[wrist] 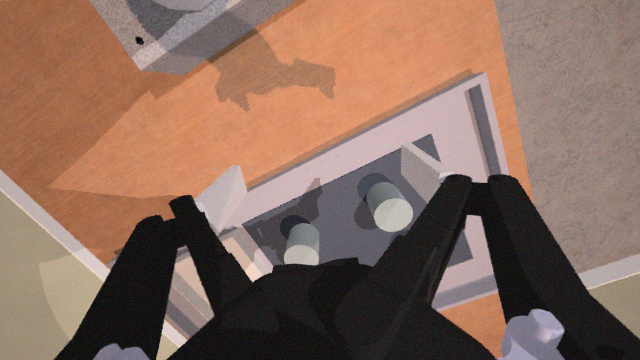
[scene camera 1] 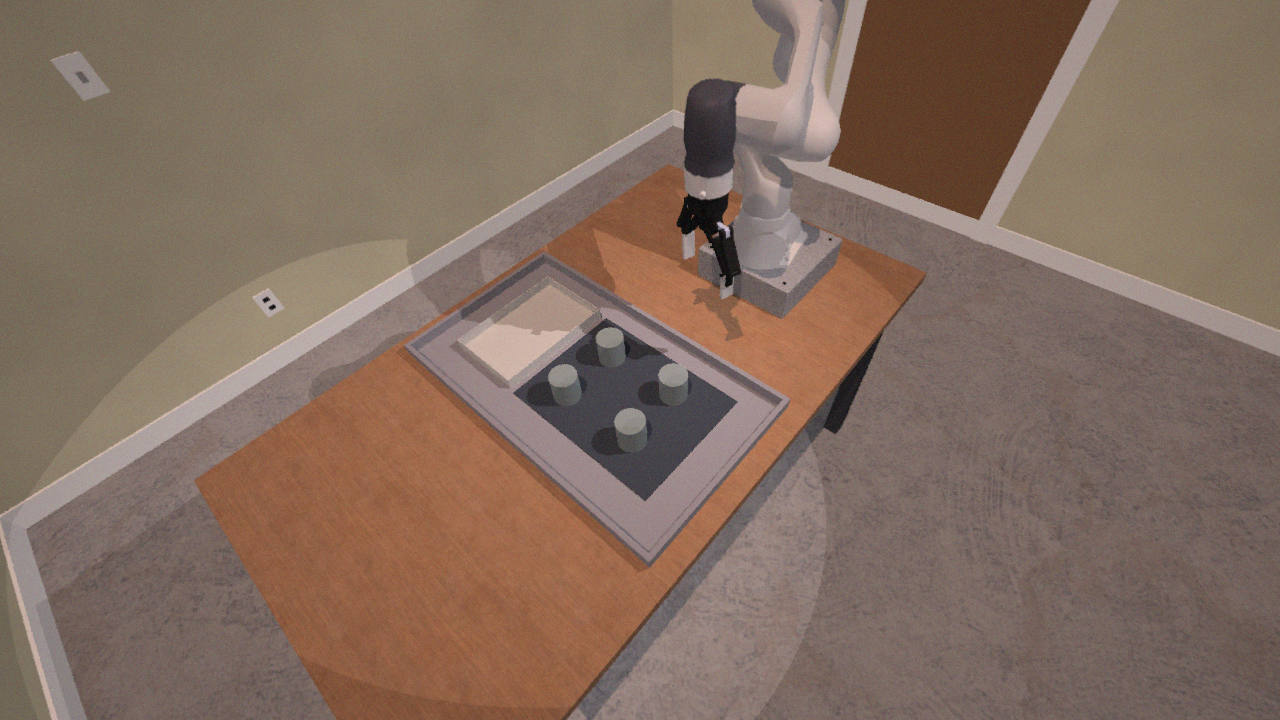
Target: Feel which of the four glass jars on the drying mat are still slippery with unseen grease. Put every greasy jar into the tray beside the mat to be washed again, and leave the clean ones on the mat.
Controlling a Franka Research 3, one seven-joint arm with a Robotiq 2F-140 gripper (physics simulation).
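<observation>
Four pale grey-green glass jars stand upright on the dark drying mat [scene camera 1: 646,479] [wrist: 340,215]: one jar [scene camera 1: 610,347] [wrist: 302,242] on the robot's side near the tray, one jar [scene camera 1: 673,384] [wrist: 390,207] on the robot's side farther from the tray, one jar [scene camera 1: 564,385] on the far side near the tray, and one jar [scene camera 1: 631,429] on the far side farther from it. In the wrist view the gripper's body hides the far-side jars. The cream tray [scene camera 1: 523,335] beside the mat holds no jar. My gripper [scene camera 1: 707,266] [wrist: 320,169] is open and empty, raised above the table near the robot base, apart from all jars.
A large grey shallow surround [scene camera 1: 537,438] [wrist: 440,115] with a raised rim holds the mat and the tray on the wooden table [scene camera 1: 402,537] [wrist: 375,65]. The robot's grey base block [scene camera 1: 760,291] [wrist: 165,55] stands close to the gripper. A wall runs behind the tray side.
</observation>
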